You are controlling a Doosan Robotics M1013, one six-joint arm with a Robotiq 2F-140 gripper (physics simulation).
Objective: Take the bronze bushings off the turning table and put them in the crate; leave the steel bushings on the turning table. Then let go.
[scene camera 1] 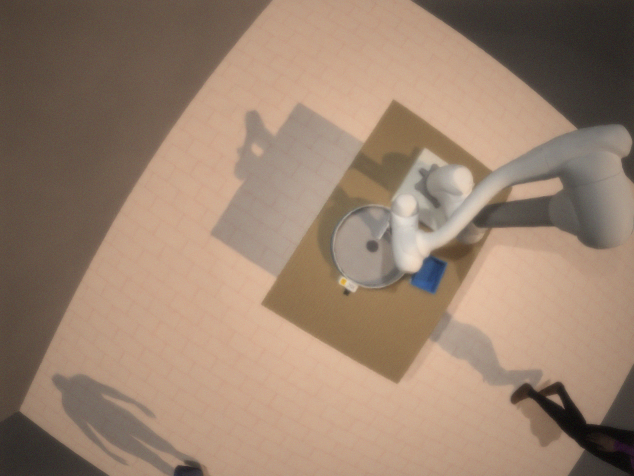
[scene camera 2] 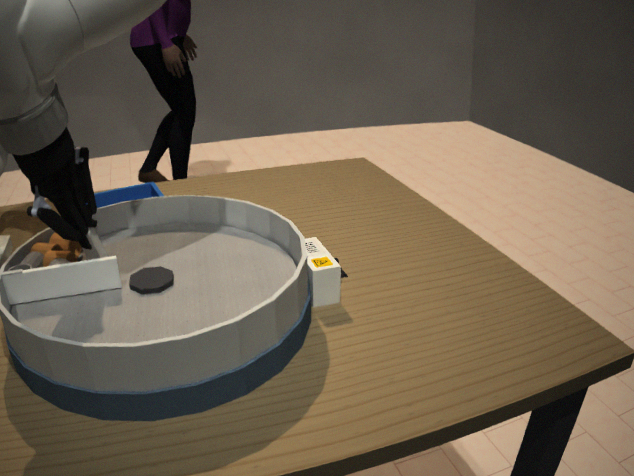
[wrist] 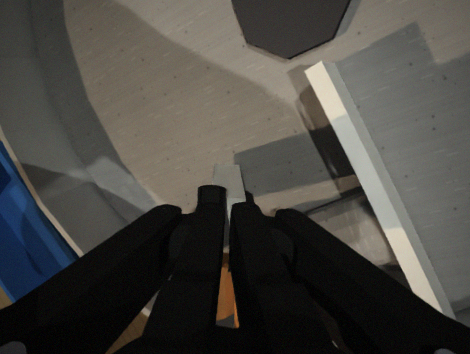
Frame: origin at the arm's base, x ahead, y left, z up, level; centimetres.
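Where they show: gripper, between the fingertips: [scene camera 2: 98, 257] [wrist: 225, 184]; arm's base, origin of its link: [scene camera 1: 435, 186].
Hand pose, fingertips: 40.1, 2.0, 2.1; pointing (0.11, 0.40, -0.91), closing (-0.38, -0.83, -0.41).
Observation:
Things, the pixels of their top centre, and the offset from my fingertips, as dx, dy, dz. "*": a spot on its surface instead.
- bushing, a spot on its surface: [wrist: 226, 295] * -6.6, +1.6, +2.0
- blue crate, centre of its top: [wrist: 19, 253] [scene camera 2: 115, 201] [scene camera 1: 430, 273] -1.7, +27.0, -1.2
- dark hub, centre of its top: [scene camera 2: 151, 277] [scene camera 1: 372, 246] +8.9, -7.3, -0.1
- white box with a yellow label, centre of its top: [scene camera 2: 314, 252] [scene camera 1: 348, 284] +31.9, -3.5, -0.4
Orange-brown bronze bushings [scene camera 2: 62, 247] stand close together inside the turning table [scene camera 1: 333, 252] [scene camera 2: 220, 356], at its left side in scene camera 2. An orange part of one bushing [wrist: 226, 295] shows between the fingers' dark links in the wrist view. Grey steel bushings [scene camera 2: 31, 260] lie beside the bronze ones, partly hidden. My gripper [scene camera 2: 92, 243] [wrist: 225, 184] is shut with its pads together and nothing between them, low inside the rim beside the bushings. The blue crate [scene camera 1: 430, 275] [scene camera 2: 128, 193] [wrist: 30, 250] stands outside the rim; its contents are hidden.
A white divider wall [scene camera 2: 61, 280] [wrist: 360, 160] stands inside the turning table near the bushings. A dark hub [scene camera 1: 372, 246] [scene camera 2: 151, 279] [wrist: 292, 22] is at its centre. A white box with a yellow label [scene camera 1: 347, 283] [scene camera 2: 323, 276] is on its outer side. A person [scene camera 2: 174, 87] stands beyond the table.

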